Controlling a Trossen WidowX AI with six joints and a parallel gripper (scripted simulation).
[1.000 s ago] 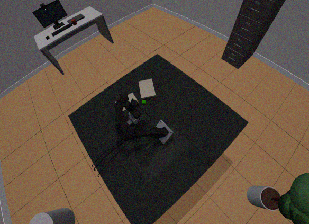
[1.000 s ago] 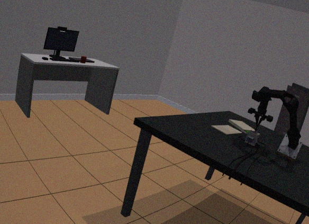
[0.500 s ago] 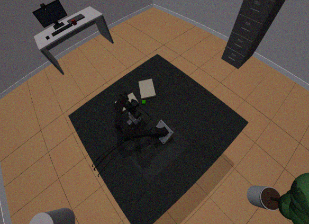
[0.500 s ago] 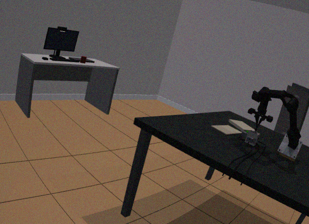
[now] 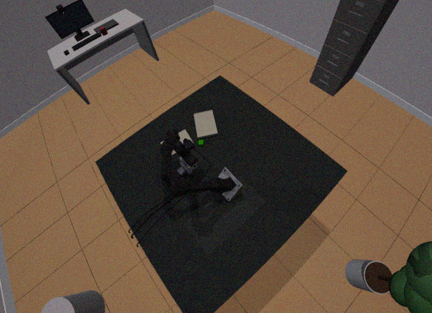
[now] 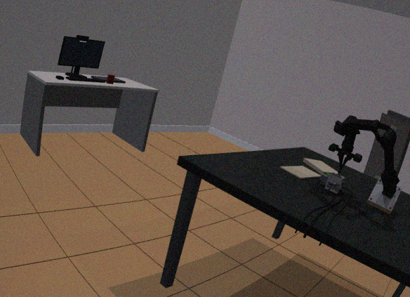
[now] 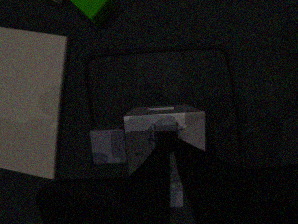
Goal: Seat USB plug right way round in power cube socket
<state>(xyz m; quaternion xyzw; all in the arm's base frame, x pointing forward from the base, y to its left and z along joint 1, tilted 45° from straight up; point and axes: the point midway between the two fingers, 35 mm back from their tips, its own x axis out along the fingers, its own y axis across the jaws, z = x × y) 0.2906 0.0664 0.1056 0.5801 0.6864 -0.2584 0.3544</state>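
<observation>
Right now my gripper tip is 2 cm above the USB plug. Also, from my gripper tip: small green block (14 cm to the right, 10 cm below, 10 cm ahead).
</observation>
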